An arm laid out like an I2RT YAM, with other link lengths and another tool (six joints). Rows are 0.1 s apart.
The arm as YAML. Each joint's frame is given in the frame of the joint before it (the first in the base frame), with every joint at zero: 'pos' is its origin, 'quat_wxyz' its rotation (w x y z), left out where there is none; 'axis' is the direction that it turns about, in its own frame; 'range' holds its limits. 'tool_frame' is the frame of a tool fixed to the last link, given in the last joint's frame.
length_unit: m
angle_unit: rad
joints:
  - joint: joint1
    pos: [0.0, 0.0, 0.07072]
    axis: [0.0, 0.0, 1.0]
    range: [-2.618, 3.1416]
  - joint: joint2
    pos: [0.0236, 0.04, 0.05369]
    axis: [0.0, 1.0, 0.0]
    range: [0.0, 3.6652]
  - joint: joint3
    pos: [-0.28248, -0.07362, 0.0]
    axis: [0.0, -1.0, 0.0]
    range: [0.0, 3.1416]
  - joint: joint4
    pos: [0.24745, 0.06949, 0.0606]
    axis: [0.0, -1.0, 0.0]
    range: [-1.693, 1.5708]
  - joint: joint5
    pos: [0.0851, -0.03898, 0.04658]
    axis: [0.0, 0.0, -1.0]
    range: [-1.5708, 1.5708]
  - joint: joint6
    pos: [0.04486, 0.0, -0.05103]
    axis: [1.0, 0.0, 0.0]
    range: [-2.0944, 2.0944]
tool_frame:
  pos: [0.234, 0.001, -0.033]
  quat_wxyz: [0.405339, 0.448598, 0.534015, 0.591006]
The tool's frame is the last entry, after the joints.
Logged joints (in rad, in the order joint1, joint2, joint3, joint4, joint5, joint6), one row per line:
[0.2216, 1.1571, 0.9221, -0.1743, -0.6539, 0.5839]
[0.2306, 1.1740, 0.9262, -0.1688, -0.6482, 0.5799]
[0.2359, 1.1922, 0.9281, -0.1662, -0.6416, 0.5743]
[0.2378, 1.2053, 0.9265, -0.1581, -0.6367, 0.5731]
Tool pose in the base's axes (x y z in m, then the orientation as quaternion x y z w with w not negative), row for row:
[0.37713, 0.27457, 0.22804, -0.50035, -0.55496, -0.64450, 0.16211]
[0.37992, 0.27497, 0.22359, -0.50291, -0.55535, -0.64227, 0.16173]
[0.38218, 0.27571, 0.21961, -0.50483, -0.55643, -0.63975, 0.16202]
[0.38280, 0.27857, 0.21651, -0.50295, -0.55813, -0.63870, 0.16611]
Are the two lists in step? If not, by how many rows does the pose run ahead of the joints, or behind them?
The pose runs 2 rows ahead of the joints: the pose in row i belongs to the joints in row i + 2.
